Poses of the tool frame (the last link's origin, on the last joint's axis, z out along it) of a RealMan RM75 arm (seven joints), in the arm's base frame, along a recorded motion.
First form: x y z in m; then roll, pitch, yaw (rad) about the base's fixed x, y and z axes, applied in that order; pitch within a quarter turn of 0, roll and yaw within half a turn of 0.
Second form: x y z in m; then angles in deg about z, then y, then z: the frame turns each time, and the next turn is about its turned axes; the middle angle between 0 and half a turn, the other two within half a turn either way. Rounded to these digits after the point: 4 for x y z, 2 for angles.
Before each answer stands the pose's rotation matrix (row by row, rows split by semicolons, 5 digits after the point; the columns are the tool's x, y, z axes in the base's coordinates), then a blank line. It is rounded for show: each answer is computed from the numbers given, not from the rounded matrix.
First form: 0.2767, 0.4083, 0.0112, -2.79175, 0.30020, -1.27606
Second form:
0.27750 -0.92836 0.24727; -0.91408 -0.17591 0.36538; -0.29571 -0.32742 -0.89741

0.2767, 0.4083, 0.0112, 55.91, 153.82, -47.91
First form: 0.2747, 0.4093, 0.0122, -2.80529, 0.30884, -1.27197
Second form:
0.28047 -0.93168 0.23090; -0.91047 -0.18205 0.37136; -0.30395 -0.31439 -0.89932

0.2747, 0.4093, 0.0122, 58.13, 154.07, -45.97
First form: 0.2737, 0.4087, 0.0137, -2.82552, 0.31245, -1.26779
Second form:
0.28394 -0.93567 0.20950; -0.90823 -0.19241 0.37160; -0.30739 -0.29579 -0.90445

0.2737, 0.4087, 0.0137, 60.59, 154.75, -43.90
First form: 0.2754, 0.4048, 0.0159, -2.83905, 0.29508, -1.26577
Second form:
0.28734 -0.93654 0.20082; -0.91261 -0.20403 0.35427; -0.29082 -0.28507 -0.91332

0.2754, 0.4048, 0.0159, 60.45, 155.97, -44.43
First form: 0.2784, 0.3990, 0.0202, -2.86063, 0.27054, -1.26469
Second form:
0.29039 -0.93846 0.18701; -0.91883 -0.21887 0.32839; -0.26725 -0.26720 -0.92584

0.2784, 0.3990, 0.0202, 60.34, 157.80, -44.99
